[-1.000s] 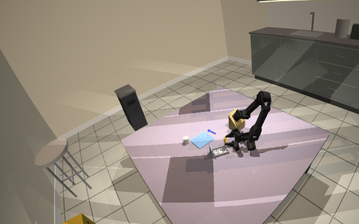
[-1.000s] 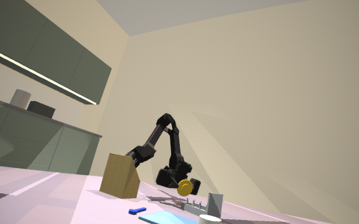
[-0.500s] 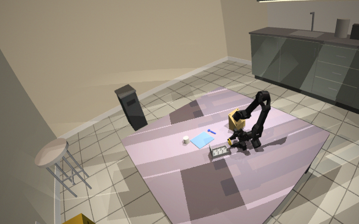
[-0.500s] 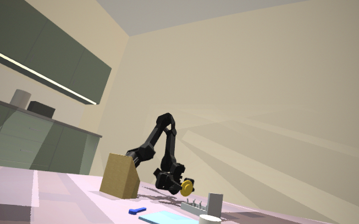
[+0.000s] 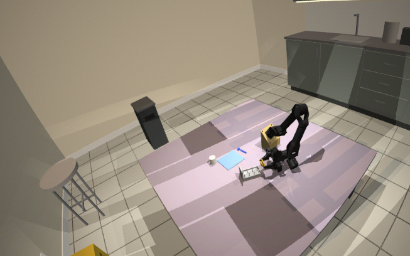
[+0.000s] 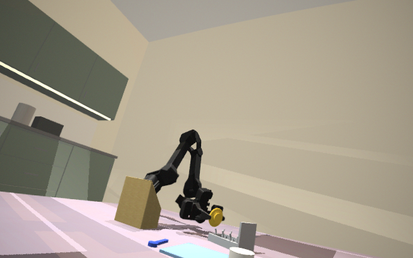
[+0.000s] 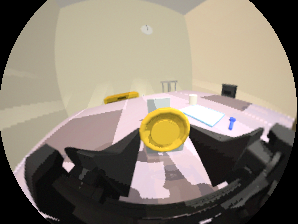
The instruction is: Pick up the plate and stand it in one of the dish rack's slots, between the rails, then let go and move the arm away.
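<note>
The grey dish rack is 60 mm ahead of my gripper tip, 40 mm to the right of it and 40 mm below it. Also, from my gripper tip: yellow plate (10 mm behind); then blue utensil (80 mm behind, 250 mm to the right, 60 mm below); then small grey cup (130 mm ahead, 320 mm to the right, 40 mm below).
</note>
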